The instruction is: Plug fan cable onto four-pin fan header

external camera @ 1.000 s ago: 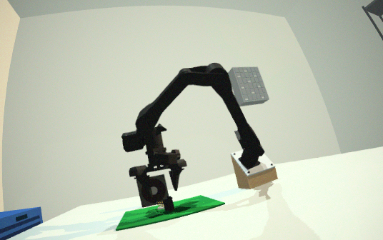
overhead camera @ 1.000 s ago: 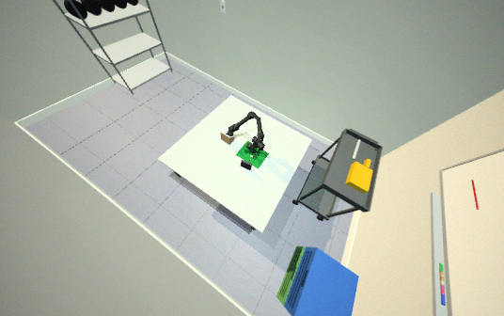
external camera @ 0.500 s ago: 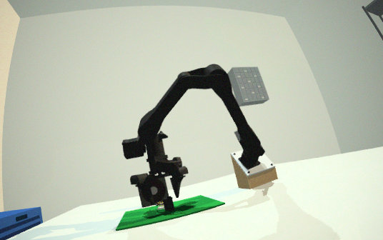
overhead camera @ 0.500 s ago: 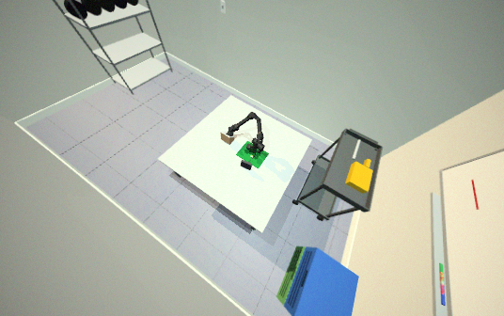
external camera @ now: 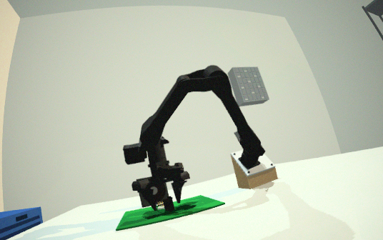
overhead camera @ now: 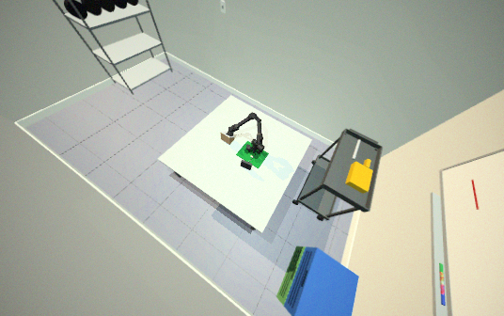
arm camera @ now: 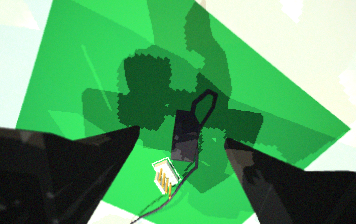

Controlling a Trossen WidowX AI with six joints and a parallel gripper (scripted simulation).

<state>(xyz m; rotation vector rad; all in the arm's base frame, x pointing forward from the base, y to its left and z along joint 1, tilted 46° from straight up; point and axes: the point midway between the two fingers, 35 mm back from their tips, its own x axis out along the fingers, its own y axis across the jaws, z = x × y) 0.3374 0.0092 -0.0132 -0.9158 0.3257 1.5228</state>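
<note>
Now: gripper tip 1 cm short of the four-pin fan header, 6 cm to the left of it and 2 cm above it. Also, from my gripper tip: black square fan 1 cm ahead, 20 cm to the right, 4 cm above; green board 2 cm to the right, 3 cm below; dark fan plug 1 cm to the left, 1 cm above.
</note>
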